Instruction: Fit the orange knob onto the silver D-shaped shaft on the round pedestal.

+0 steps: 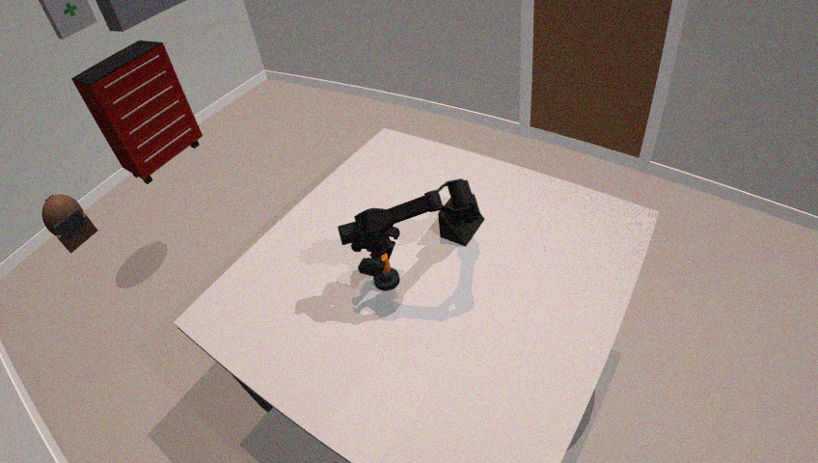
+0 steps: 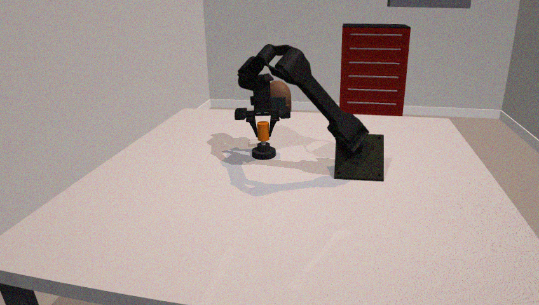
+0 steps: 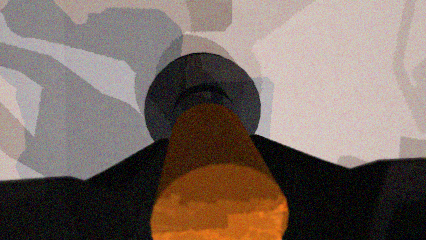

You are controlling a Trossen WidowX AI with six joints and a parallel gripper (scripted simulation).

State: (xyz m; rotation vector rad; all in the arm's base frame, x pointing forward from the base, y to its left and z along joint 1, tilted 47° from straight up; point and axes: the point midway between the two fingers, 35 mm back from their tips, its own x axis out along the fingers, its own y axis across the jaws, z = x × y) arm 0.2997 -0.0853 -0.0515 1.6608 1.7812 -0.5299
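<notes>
My gripper tip is 3 cm below the orange knob. Round my gripper tip: round black pedestal: 4 cm below.
</notes>
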